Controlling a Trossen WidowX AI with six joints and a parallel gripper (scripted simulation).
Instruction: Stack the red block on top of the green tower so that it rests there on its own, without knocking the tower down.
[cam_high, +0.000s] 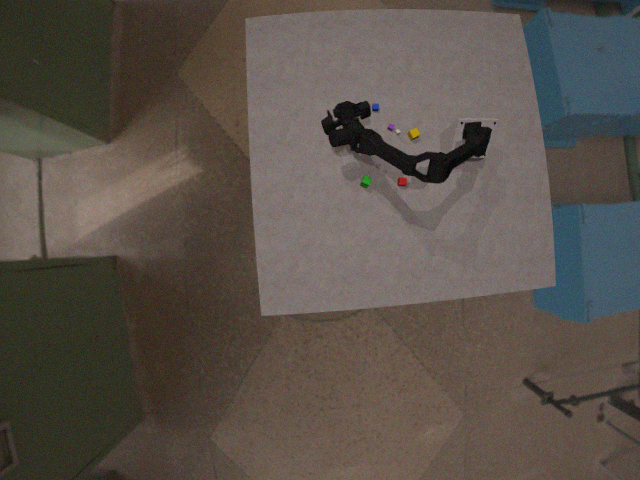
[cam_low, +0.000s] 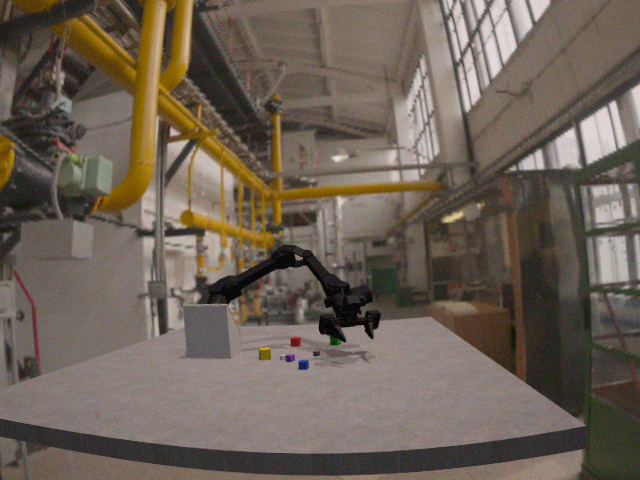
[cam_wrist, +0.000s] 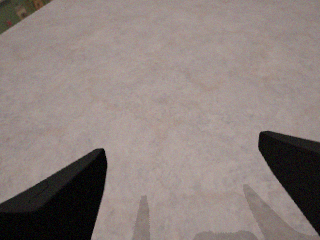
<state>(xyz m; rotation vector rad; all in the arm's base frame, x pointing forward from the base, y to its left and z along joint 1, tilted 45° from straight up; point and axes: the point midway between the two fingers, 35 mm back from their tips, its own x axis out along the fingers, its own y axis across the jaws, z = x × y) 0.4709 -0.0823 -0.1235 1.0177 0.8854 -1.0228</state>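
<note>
Now: gripper tip 220 mm past the red block, 320 mm to the right of it and 60 mm above it. Also, from my gripper tip: purple block: 210 mm behind, 80 mm to the left, 60 mm below; then dark block: 130 mm behind, 140 mm to the left, 70 mm below; then blue block: 160 mm behind, 10 mm to the right, 60 mm below.
</note>
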